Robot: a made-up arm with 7 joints. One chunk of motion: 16 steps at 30 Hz.
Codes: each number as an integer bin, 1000 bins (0 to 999) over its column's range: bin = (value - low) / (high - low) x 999, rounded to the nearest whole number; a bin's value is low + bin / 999 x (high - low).
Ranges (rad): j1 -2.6..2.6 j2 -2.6..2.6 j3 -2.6..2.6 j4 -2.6..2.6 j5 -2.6..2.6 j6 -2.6..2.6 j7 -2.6..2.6
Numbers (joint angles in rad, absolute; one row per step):
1: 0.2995 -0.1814 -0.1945 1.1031 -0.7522 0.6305 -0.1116
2: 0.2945 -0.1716 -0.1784 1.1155 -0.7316 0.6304 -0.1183
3: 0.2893 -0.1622 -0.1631 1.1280 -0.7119 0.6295 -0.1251
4: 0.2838 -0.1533 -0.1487 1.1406 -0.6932 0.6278 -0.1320
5: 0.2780 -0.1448 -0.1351 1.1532 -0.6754 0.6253 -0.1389
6: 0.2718 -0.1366 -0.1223 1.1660 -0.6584 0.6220 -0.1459
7: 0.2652 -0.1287 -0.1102 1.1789 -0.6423 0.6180 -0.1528
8: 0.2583 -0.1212 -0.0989 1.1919 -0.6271 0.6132 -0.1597
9: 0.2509 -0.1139 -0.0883 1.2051 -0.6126 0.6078 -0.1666
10: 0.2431 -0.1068 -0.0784 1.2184 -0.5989 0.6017 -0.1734
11: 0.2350 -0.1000 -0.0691 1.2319 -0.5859 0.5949 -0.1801
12: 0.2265 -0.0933 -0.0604 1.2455 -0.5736 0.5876 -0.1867
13: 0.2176 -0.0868 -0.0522 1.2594 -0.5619 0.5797 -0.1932
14: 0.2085 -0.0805 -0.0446 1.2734 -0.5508 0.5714 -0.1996
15: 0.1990 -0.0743 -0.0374 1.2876 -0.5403 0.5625 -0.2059
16: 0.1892 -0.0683 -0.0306 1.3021 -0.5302 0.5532 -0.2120
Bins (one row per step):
1: 557 465 462 711 355 621 478
2: 556 467 465 714 359 621 477
3: 555 468 468 716 363 620 475
4: 554 470 471 719 366 620 474
5: 553 472 474 721 370 620 473
6: 552 473 476 724 373 619 471
7: 550 475 478 726 376 618 470
8: 549 476 480 728 379 617 469
9: 548 478 483 731 382 616 467
10: 546 479 484 734 384 615 466
11: 545 480 486 736 387 614 465
12: 543 482 488 739 389 612 464
13: 541 483 489 741 392 611 462
14: 540 484 491 744 394 609 461
15: 538 485 492 747 396 608 460
16: 536 486 494 750 398 606 459

